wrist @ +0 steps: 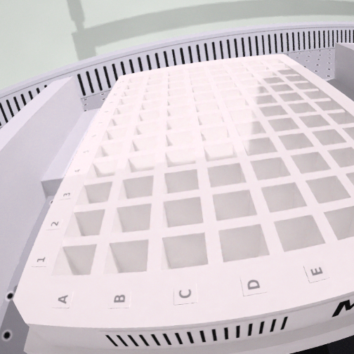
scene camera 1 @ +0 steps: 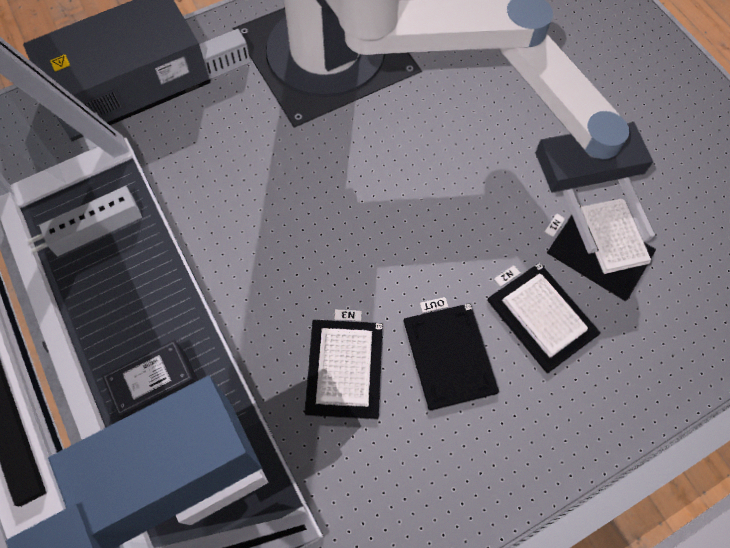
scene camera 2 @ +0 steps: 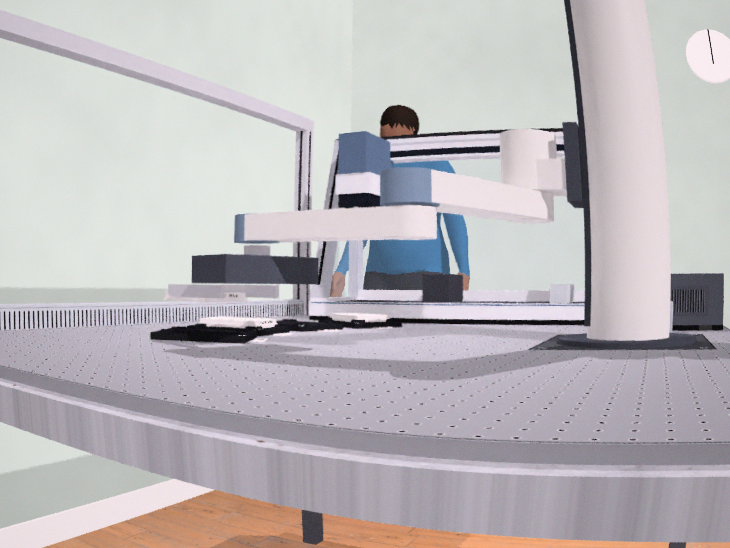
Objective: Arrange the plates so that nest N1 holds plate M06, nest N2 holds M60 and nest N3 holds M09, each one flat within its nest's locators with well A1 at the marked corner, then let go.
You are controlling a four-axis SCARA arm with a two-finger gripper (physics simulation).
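Places are measured from the arm's base along level axes (x ahead, y left, z up), in metres.
Where they show: gripper, fingertip midpoint: [scene camera 1: 621,244] [scene camera 2: 195,290]; arm's base, origin of the base link: [scene camera 1: 326,53].
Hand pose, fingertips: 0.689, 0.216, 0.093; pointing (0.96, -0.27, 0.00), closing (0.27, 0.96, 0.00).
Things, the pixels of their top centre, and the offset from my fingertips, as dx, dy, dz. "spot": a spot on its surface instead.
- nest N1, middle of its top: [scene camera 2: 204,329] [scene camera 1: 603,248] -0.022, +0.005, -0.064
- Black nest N2, surface spot: [scene camera 1: 546,362] spot: +0.101, -0.209, -0.068
- nest N3, surface spot: [scene camera 1: 342,411] spot: +0.006, -0.549, -0.068
- Black nest OUT, middle of its top: [scene camera 1: 451,353] [scene camera 2: 294,320] +0.010, -0.344, -0.064
- framed enclosure with a blue block, surface spot: [scene camera 1: 153,454] spot: +0.052, -0.754, +0.408
- dark box, surface spot: [scene camera 1: 117,58] spot: -0.765, -0.616, +0.035
My gripper [scene camera 1: 621,243] [scene camera 2: 224,290] [wrist: 211,75] is shut on a white plate [scene camera 1: 616,224] [scene camera 2: 235,296] [wrist: 185,215], held level above nest N1 [scene camera 1: 625,287] [scene camera 2: 200,336] and turned relative to it. In the wrist view, its well A1 is at the lower left; its side label starts with M, the rest cut off. Black nest N2 [scene camera 1: 546,362] bears a white plate [scene camera 1: 545,315], and nest N3 [scene camera 1: 342,411] bears another [scene camera 1: 344,365]. Both look flat; their labels and A1 corners are unreadable. Black nest OUT [scene camera 1: 451,356], between N2 and N3, bears no plate.
A framed enclosure with a blue block [scene camera 1: 153,454] stands at the left of scene camera 1. A dark box [scene camera 1: 117,58] is at the upper left, beside the arm's base plate [scene camera 1: 300,109]. A person [scene camera 2: 406,235] stands beyond the table in scene camera 2.
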